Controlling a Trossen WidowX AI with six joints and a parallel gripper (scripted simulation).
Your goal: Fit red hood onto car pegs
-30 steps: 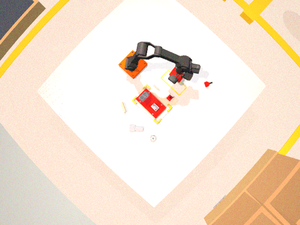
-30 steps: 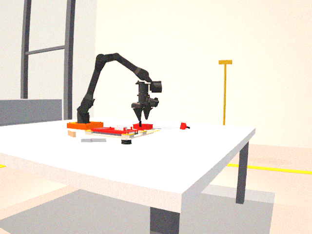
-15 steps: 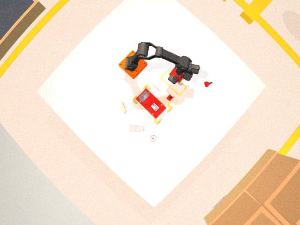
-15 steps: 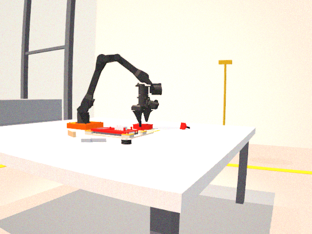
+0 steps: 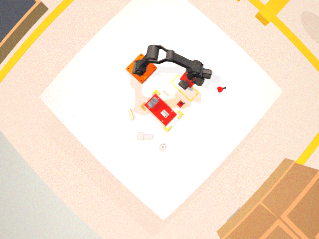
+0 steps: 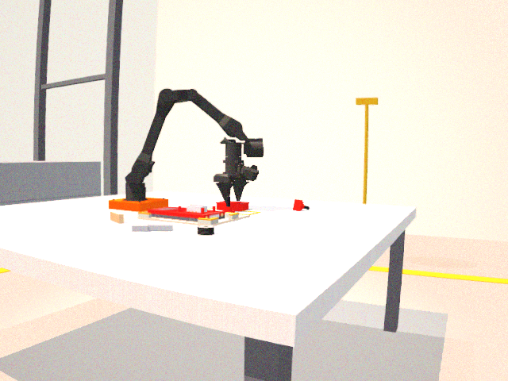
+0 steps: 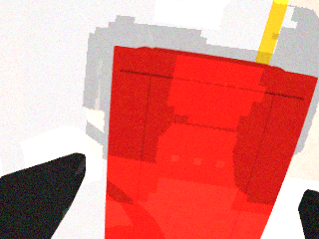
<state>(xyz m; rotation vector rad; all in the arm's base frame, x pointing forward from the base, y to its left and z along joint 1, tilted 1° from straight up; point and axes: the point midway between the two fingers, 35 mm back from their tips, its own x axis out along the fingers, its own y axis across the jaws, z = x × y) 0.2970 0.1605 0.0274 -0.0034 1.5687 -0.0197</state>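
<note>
The red hood is 10 mm below my gripper tip. The rest, counted from my gripper tip: grey engine block (280 mm to the right, 20 mm ahead); then white block (490 mm to the right, 20 mm below); then tan bar (420 mm to the right, 160 mm behind, 10 mm below).
</note>
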